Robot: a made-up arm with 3 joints.
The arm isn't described. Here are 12 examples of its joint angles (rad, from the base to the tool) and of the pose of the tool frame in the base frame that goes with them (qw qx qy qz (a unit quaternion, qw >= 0); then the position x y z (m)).
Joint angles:
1: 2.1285 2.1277 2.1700
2: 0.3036 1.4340 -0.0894
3: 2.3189 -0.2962 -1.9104
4: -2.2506 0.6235 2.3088
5: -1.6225 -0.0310 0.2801
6: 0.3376 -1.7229 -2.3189
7: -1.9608 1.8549 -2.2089
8: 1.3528 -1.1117 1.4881
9: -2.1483 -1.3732 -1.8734
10: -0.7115 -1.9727 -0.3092
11: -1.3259 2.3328 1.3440
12: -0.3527 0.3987 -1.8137
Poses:
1: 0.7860 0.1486 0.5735 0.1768 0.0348 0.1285 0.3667
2: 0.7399 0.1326 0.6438 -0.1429 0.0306 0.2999 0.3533
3: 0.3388 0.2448 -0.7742 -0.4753 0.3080 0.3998 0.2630
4: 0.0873 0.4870 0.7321 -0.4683 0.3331 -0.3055 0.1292
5: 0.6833 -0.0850 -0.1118 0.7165 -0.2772 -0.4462 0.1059
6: 0.3736 0.5375 -0.3994 0.6419 -0.3629 -0.0001 -0.2379
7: 0.7438 -0.0006 0.6454 -0.1738 0.0359 0.1833 0.2570
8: 0.2637 -0.6917 0.0574 -0.6699 0.0853 0.1658 -0.2451
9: 0.2307 -0.6271 -0.3688 -0.6462 0.3047 -0.3973 -0.1436
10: 0.4663 0.3667 -0.7429 0.3103 -0.3492 0.0655 -0.2571
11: 0.1095 0.6359 -0.4163 -0.6406 -0.1647 -0.0330 0.3591
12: 0.6220 0.7386 0.2556 -0.0476 -0.2656 -0.1249 0.4468
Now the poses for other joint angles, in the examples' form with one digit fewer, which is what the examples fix.
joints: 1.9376 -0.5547 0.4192
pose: 0.486 -0.334 0.013 -0.808 0.417 0.266 -0.064
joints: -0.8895 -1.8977 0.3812
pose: 0.583 0.244 -0.768 0.107 -0.289 0.113 -0.200
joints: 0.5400 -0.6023 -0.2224
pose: 0.923 0.024 -0.312 -0.221 -0.261 0.490 0.048
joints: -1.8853 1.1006 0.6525
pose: 0.339 -0.561 0.070 0.752 -0.163 -0.381 0.292
